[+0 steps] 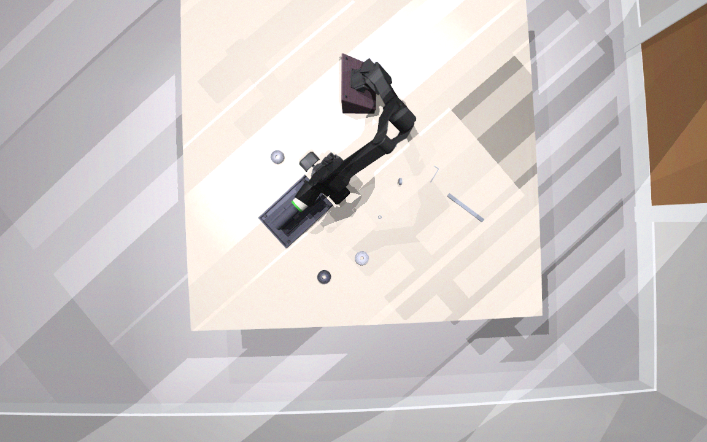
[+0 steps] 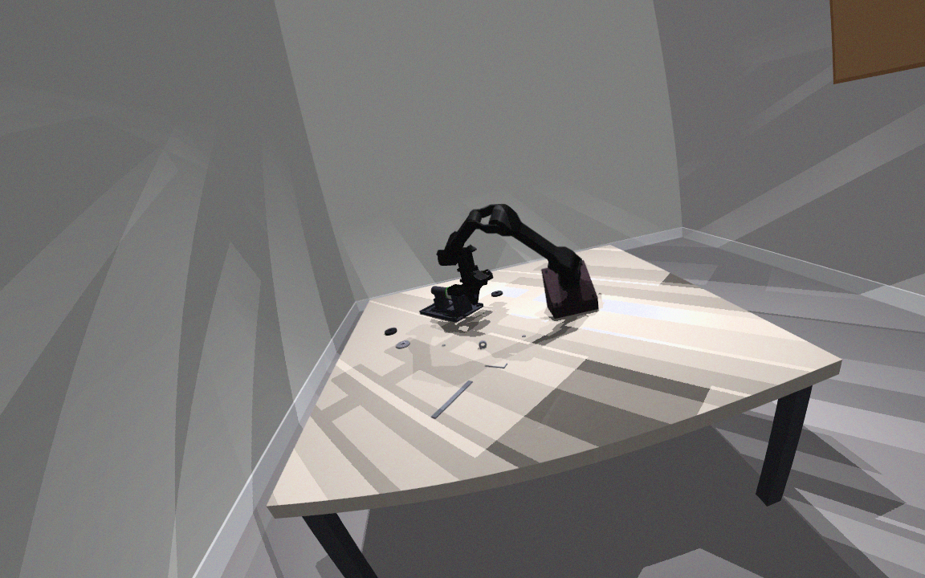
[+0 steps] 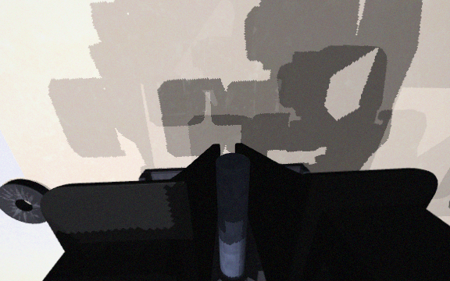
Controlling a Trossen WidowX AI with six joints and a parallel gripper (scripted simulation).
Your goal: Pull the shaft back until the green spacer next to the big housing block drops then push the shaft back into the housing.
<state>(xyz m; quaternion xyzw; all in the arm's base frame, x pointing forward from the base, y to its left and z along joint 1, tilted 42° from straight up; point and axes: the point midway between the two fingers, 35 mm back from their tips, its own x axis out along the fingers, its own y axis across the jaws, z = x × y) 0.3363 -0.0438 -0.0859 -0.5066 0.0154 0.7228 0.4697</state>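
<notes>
My gripper tip is 5 cm short of the grey shaft, 5 cm to the left of it and 3 cm below it. From my gripper tip the other things lie so: green spacer 10 cm ahead, 9 cm to the right, 3 cm above; then grey metal bar 6 cm ahead, 51 cm to the left, 4 cm below; then white spacer 8 cm ahead, 8 cm to the right, 3 cm above.
</notes>
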